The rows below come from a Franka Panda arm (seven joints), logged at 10 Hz.
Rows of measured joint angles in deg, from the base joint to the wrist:
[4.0 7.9 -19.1 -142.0 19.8 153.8 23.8]
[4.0 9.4 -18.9 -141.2 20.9 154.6 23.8]
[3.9 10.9 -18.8 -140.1 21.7 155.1 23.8]
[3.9 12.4 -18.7 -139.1 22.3 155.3 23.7]
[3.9 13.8 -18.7 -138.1 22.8 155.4 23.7]
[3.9 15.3 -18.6 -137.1 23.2 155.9 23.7]
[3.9 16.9 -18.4 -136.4 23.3 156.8 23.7]
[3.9 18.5 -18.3 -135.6 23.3 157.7 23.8]
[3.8 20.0 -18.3 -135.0 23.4 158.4 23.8]
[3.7 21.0 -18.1 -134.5 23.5 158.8 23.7]
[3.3 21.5 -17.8 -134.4 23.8 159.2 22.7]
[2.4 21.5 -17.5 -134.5 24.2 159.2 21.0]
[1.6 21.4 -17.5 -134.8 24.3 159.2 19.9]
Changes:
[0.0 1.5 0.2 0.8 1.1 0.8 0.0]
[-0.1 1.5 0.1 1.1 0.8 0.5 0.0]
[0.0 1.5 0.1 1.0 0.6 0.2 -0.1]
[0.0 1.4 0.0 1.0 0.5 0.1 0.0]
[0.0 1.5 0.1 1.0 0.4 0.5 0.0]
[0.0 1.6 0.2 0.7 0.1 0.9 0.0]
[0.0 1.6 0.1 0.8 0.0 0.9 0.1]
[-0.1 1.5 0.0 0.6 0.1 0.7 0.0]
[-0.1 1.0 0.2 0.5 0.1 0.4 -0.1]
[-0.4 0.5 0.3 0.1 0.3 0.4 -1.0]
[-0.9 0.0 0.3 -0.1 0.4 0.0 -1.7]
[-0.8 -0.1 0.0 -0.3 0.1 0.0 -1.1]

